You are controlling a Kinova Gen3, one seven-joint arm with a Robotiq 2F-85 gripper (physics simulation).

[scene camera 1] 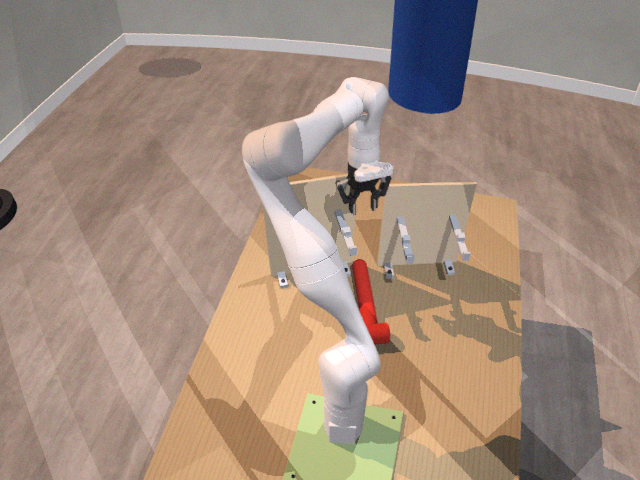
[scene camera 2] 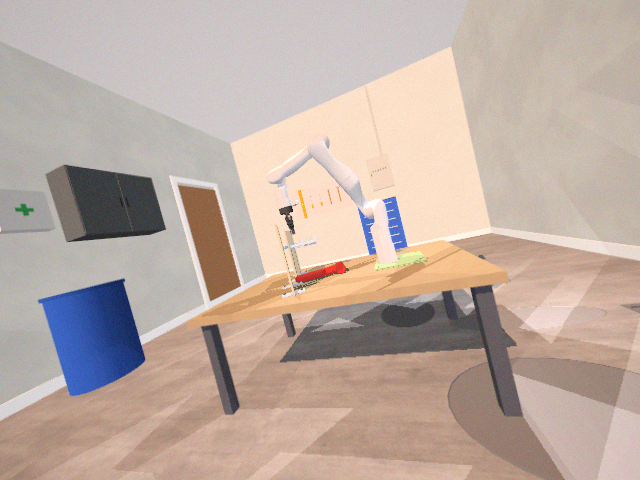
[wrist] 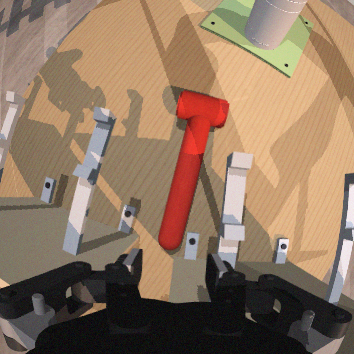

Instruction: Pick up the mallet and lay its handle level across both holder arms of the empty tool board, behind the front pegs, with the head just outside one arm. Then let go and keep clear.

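Seen in the pictures: gripper, fingertip midpoint: (scene camera 1: 363, 211) (scene camera 2: 293, 234) (wrist: 173, 264); arm's base, link origin: (scene camera 1: 343, 425) (scene camera 2: 388, 261) (wrist: 262, 34).
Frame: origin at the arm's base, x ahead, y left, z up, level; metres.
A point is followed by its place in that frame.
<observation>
The red mallet (scene camera 1: 363, 289) @(x 0.393, y -0.020, z 0.034 m) (scene camera 2: 321, 273) @(x 0.363, y -0.008, z 0.014 m) (wrist: 185, 185) @(x 0.401, y -0.018, z 0.034 m) lies on the table, its handle end towards the gap between two upright boards and its head towards the robot base. The right board (scene camera 1: 429, 206) @(x 0.544, y -0.181, z 0.222 m) (wrist: 30, 230) @(x 0.542, y -0.169, z 0.179 m) has two bare holder arms (scene camera 1: 405, 241) @(x 0.432, y -0.118, z 0.195 m) (wrist: 90, 180) @(x 0.445, y -0.113, z 0.188 m), one near each side. The left board (scene camera 1: 316, 193) @(x 0.496, y 0.119, z 0.280 m) also has two bare arms (wrist: 235, 195) @(x 0.396, y 0.026, z 0.213 m); the robot arm hides one in scene camera 1. My gripper (scene camera 1: 363, 207) @(x 0.462, y -0.003, z 0.262 m) (scene camera 2: 292, 231) @(x 0.462, y -0.003, z 0.262 m) (wrist: 173, 264) @(x 0.462, y -0.003, z 0.262 m) points down, partly open and empty, near the boards' top edge height. It is well above the mallet and apart from it.
Small bolted feet (scene camera 1: 388, 271) (wrist: 192, 245) stand in front of the boards, close to the handle end. The green base plate (scene camera 1: 382, 454) @(x -0.066, y -0.096, z 0.001 m) (scene camera 2: 413, 259) @(x -0.112, y 0.074, z 0.001 m) (wrist: 225, 22) @(x 0.013, y -0.091, z 0.000 m) carries the robot on the wooden table (scene camera 1: 232, 372) @(x 0.118, y 0.296, z -0.011 m). A blue barrel (scene camera 1: 431, 56) (scene camera 2: 95, 335) stands on the floor.
</observation>
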